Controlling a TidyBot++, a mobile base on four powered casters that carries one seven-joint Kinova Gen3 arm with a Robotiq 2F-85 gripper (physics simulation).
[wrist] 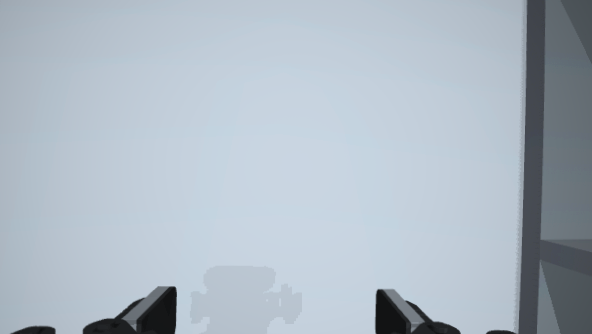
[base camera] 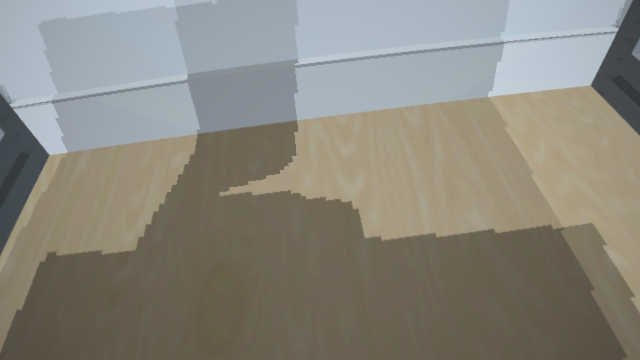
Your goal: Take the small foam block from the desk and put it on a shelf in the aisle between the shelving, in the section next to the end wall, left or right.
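Places are measured from the arm's base along level axes (x left, y back, z up), in millimetres.
Pixels of known places: gripper, between the fingertips: (wrist: 276,310).
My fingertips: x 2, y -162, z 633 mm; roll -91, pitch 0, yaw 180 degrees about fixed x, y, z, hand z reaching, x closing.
Behind a point stands the place of what it marks.
My gripper (wrist: 276,310) {x 2, y -162, z 633 mm} is open, with its two fingers wide apart at the bottom of the wrist view and nothing between them. It faces a pale end wall (wrist: 300,150) {x -26, y -552, z 722 mm} (base camera: 400,70) {x -102, y -546, z -335 mm}, and a faint shadow of the gripper lies on that wall. At the right of the wrist view part of a dark grey shelving unit (wrist: 532,150) {x -405, y -558, z 735 mm} shows, with an upright post and a shelf board (wrist: 565,254) {x -411, y -492, z 581 mm} behind it. The foam block does not show in either view.
In the base camera view the wood floor (base camera: 425,165) {x -119, y -430, z -397 mm} runs up to the end wall, under the shadows of the robot. Dark shelving bases stand at the left edge (base camera: 20,145) {x 405, y -467, z -348 mm} and the right edge (base camera: 617,75) {x -407, y -539, z -356 mm}. A thin ledge line runs along the wall.
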